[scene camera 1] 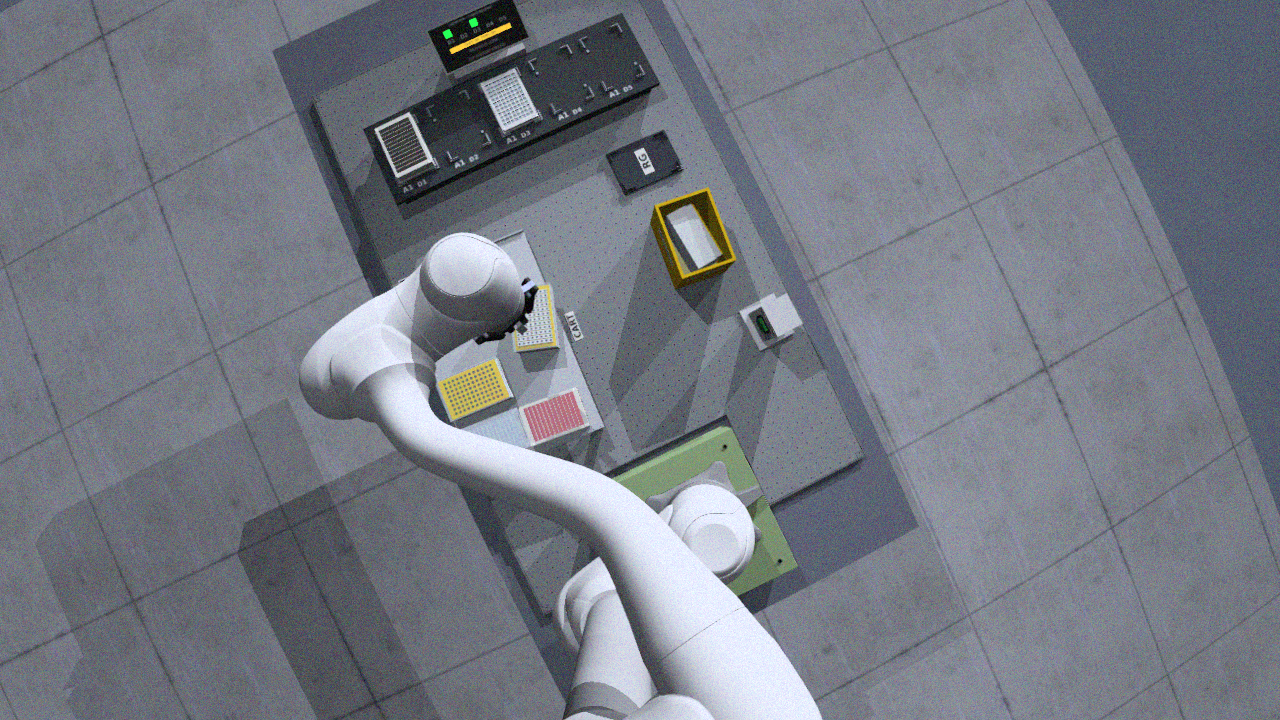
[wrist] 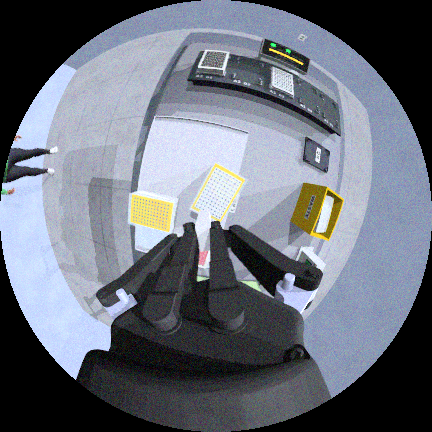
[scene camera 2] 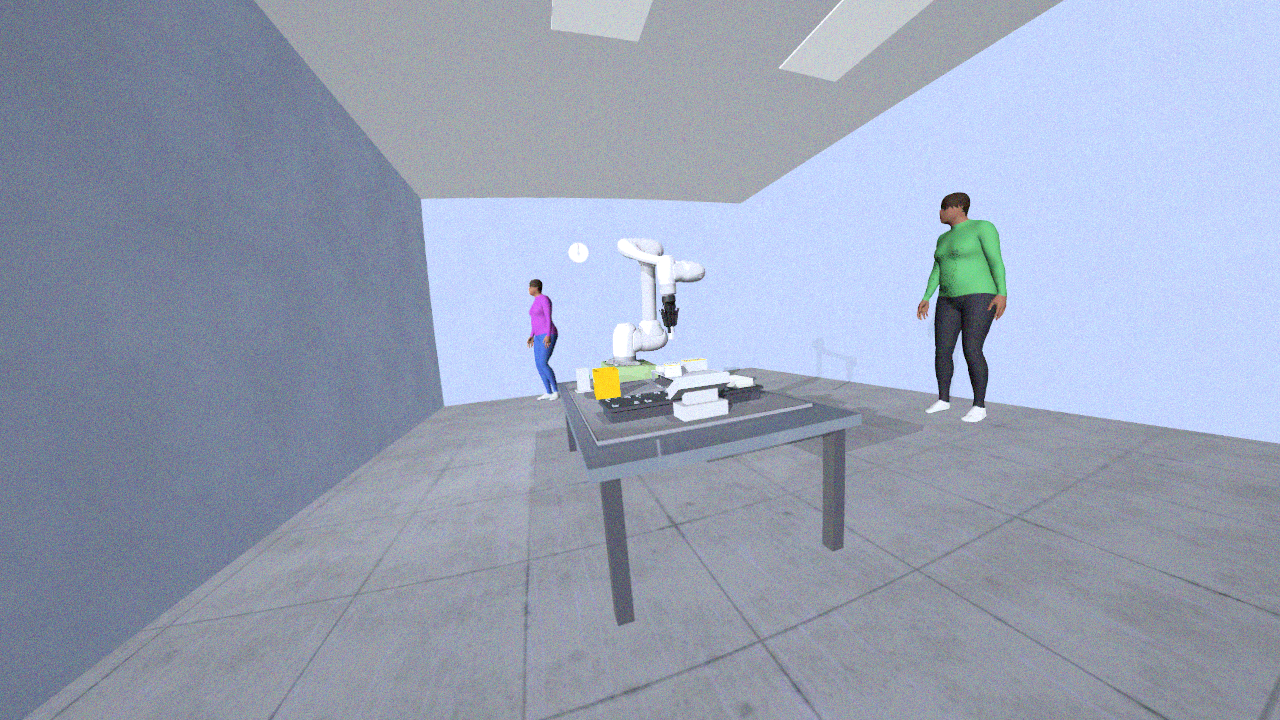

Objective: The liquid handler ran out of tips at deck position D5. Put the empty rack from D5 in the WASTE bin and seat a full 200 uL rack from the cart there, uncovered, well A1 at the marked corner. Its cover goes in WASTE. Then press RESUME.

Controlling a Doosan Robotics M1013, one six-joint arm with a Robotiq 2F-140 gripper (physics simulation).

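Where they show: gripper, fingertip midpoint: point(scene camera 1: 519, 326) point(wrist: 205, 219) point(scene camera 2: 671, 339); arm's base, link origin: point(scene camera 2: 624, 363).
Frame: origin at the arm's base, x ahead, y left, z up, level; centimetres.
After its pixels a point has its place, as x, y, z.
Note:
My gripper point(scene camera 1: 521, 327) @(49.6, 13.4, 15.3) point(scene camera 2: 671, 334) @(49.6, 13.4, 15.3) point(wrist: 205, 219) @(49.6, 13.4, 15.3) is shut and empty, above the cart point(scene camera 1: 529, 257) @(64.7, 6.4, -3.9) point(wrist: 187, 142) @(64.6, 21.4, -3.9). On the cart, a yellow-edged rack with a pale, dotted top point(scene camera 1: 538, 322) @(50.4, 10.7, 3.2) point(wrist: 218, 192) @(52.4, 11.2, 3.2) lies near the fingertips in the wrist view. A yellow rack point(scene camera 1: 474, 389) @(44.6, 28.0, 3.1) point(wrist: 152, 212) @(45.4, 27.0, 3.2), a red rack point(scene camera 1: 554, 416) @(32.6, 16.9, -1.7) point(wrist: 203, 257) @(31.2, 12.4, -1.6) and a light blue one point(scene camera 1: 494, 428) @(36.2, 29.1, -2.5) are also there. Covers cannot be made out surely. Deck position D5 point(scene camera 1: 619, 62) @(95.4, -31.2, -4.3) point(wrist: 326, 111) @(94.7, -27.8, -4.3) holds no rack. The yellow WASTE bin point(scene camera 1: 669, 255) @(51.0, -19.6, -1.4) point(scene camera 2: 605, 382) @(59.8, -27.5, -1.9) point(wrist: 304, 204) @(52.8, -19.8, -4.6) holds a white item point(scene camera 1: 693, 237) @(51.6, -25.2, 1.7) point(wrist: 325, 214) @(51.9, -25.7, 1.8).
The deck carries a brown-topped rack point(scene camera 1: 404, 145) @(98.8, 19.1, -1.7) point(wrist: 214, 61) @(97.0, 18.8, -1.5) at D1 and a white rack point(scene camera 1: 509, 100) @(97.8, -5.4, -3.0) point(wrist: 283, 81) @(97.1, -5.8, -3.1) at D3. A screen point(scene camera 1: 478, 35) @(111.8, -5.7, 2.3) point(wrist: 285, 55) @(111.1, -5.5, 1.9) stands behind. A black RG box point(scene camera 1: 631, 166) @(74.1, -23.2, -9.1) point(wrist: 312, 150) @(74.4, -23.2, -9.1) lies near the bin. A white box with a green button point(scene camera 1: 762, 324) @(29.2, -29.9, -0.4) stands beyond it.

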